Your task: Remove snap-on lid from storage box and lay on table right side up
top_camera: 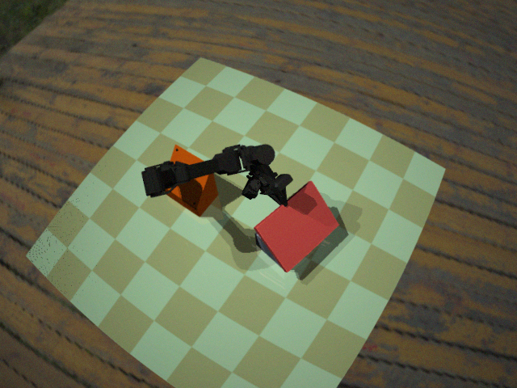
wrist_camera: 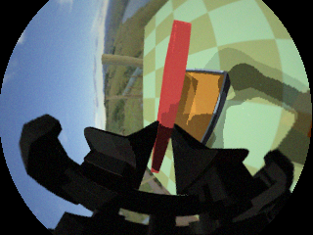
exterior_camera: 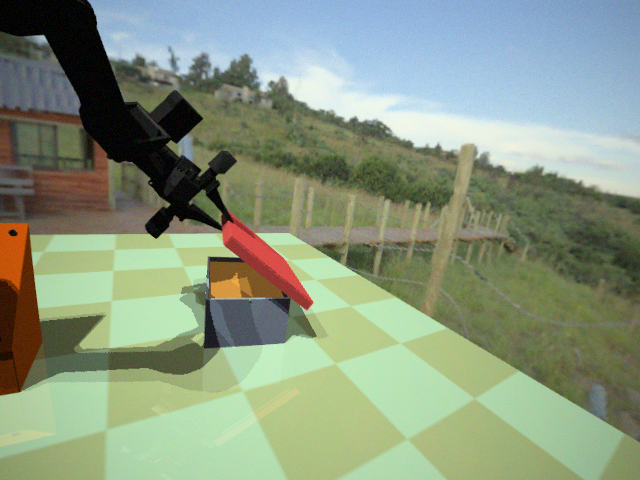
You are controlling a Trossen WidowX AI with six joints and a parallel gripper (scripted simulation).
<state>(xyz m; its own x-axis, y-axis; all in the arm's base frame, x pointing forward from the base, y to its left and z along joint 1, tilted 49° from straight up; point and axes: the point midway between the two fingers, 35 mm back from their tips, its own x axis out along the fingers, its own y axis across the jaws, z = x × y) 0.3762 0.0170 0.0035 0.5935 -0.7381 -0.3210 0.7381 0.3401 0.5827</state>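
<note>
My gripper tip is now 6 cm short of the red lid, 2 cm to the left of it and 5 cm above it. Also, from my gripper tip: grey-blue storage box 3 cm ahead, 1 cm to the right, 14 cm below.
</note>
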